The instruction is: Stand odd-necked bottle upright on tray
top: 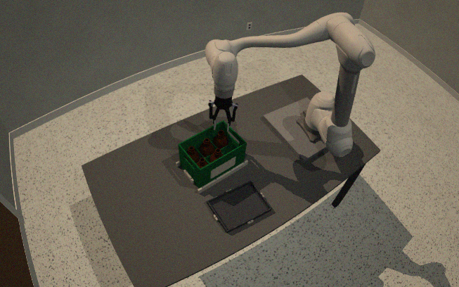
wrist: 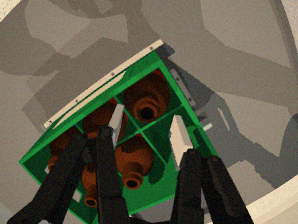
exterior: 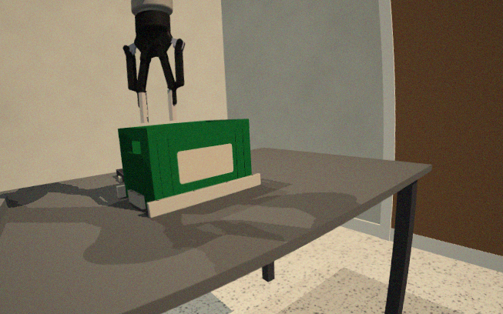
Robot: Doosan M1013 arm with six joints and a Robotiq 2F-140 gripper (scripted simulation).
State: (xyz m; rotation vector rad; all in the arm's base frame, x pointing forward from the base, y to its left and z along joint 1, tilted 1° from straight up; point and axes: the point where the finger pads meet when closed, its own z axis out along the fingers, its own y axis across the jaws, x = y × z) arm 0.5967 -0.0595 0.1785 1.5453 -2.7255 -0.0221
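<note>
Right now the crate is 130 mm below my hand, 70 mm ahead of it and 60 mm to the left of it. The rest, counted from my hand: bottle (150 mm ahead, 130 mm to the left, 130 mm below); black tray (350 mm to the left, 200 mm below, 50 mm ahead).
</note>
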